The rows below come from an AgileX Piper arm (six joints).
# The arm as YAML. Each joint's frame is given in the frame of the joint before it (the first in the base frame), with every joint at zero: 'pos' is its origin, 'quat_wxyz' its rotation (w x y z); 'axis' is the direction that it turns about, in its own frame. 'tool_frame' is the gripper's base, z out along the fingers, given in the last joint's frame.
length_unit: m
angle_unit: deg
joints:
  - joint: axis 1
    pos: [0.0, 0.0, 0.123]
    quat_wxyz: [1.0, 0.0, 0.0, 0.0]
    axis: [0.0, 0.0, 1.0]
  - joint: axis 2
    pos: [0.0, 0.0, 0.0]
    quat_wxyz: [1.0, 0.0, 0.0, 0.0]
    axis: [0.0, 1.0, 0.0]
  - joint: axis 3
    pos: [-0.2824, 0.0, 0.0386]
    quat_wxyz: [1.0, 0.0, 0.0, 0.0]
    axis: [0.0, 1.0, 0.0]
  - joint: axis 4
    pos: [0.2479, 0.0, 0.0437]
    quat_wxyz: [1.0, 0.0, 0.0, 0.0]
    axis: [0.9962, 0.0, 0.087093]
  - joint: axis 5
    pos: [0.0, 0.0, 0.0]
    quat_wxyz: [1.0, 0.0, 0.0, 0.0]
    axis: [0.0, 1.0, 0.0]
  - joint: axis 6
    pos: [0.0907, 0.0, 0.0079]
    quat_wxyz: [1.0, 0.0, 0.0, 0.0]
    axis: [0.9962, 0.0, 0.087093]
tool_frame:
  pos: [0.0, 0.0, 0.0]
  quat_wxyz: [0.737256, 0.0, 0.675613, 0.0]
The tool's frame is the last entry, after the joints.
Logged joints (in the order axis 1, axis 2, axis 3, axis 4, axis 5, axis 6), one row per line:
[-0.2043, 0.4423, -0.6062, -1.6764, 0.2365, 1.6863]
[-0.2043, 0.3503, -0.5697, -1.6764, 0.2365, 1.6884]
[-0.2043, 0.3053, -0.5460, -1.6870, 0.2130, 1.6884]
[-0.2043, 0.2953, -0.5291, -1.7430, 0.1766, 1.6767]
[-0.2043, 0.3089, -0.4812, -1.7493, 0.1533, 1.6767]
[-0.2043, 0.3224, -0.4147, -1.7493, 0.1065, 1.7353]
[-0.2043, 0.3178, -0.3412, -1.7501, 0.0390, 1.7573]
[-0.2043, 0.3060, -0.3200, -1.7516, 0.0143, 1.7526]
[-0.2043, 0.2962, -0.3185, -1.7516, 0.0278, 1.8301]
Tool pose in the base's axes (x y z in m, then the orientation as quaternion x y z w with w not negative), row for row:
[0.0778, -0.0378, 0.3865, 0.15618, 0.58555, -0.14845, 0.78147]
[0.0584, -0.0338, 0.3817, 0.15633, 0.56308, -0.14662, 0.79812]
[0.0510, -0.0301, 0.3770, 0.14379, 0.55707, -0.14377, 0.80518]
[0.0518, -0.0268, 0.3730, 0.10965, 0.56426, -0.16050, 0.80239]
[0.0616, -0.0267, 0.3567, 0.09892, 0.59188, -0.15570, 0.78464]
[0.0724, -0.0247, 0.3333, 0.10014, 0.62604, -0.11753, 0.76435]
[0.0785, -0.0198, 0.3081, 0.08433, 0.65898, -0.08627, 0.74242]
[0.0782, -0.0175, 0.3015, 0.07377, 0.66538, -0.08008, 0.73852]
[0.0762, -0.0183, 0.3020, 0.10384, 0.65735, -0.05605, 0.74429]
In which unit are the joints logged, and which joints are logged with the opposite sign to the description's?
The joints are logged in radians. Opposite sign: none.
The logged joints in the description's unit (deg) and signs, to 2 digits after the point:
[-11.71, 25.34, -34.73, -96.05, 13.55, 96.62]
[-11.71, 20.07, -32.64, -96.05, 13.55, 96.74]
[-11.71, 17.49, -31.28, -96.66, 12.20, 96.74]
[-11.71, 16.92, -30.32, -99.87, 10.12, 96.07]
[-11.71, 17.70, -27.57, -100.23, 8.78, 96.07]
[-11.71, 18.47, -23.76, -100.23, 6.10, 99.43]
[-11.71, 18.21, -19.55, -100.27, 2.23, 100.69]
[-11.71, 17.53, -18.33, -100.36, 0.82, 100.42]
[-11.71, 16.97, -18.25, -100.36, 1.59, 104.86]

